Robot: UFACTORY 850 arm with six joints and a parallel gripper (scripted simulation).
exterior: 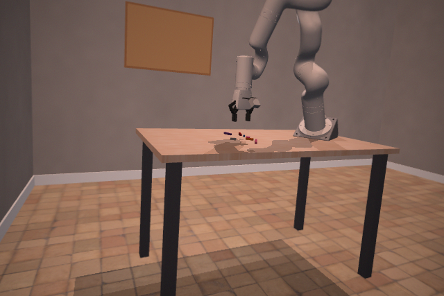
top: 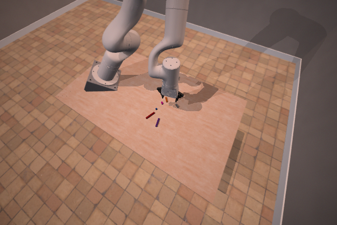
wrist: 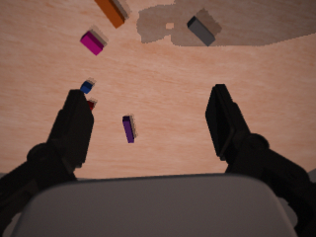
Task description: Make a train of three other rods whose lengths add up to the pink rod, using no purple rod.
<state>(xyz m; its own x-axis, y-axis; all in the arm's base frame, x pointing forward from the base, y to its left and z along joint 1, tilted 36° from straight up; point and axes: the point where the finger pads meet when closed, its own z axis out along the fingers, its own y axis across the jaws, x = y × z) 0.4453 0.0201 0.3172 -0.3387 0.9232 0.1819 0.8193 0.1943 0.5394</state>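
Now: hand 4 cm short of the grey rod, 3 cm to the right of it and 10 cm above it. From my hand the other things lie so: blue rod (5 cm behind, 9 cm to the right, 10 cm below); then magenta rod (5 cm behind, 2 cm to the right, 10 cm below); then orange rod (5 cm behind, 2 cm to the left, 10 cm below).
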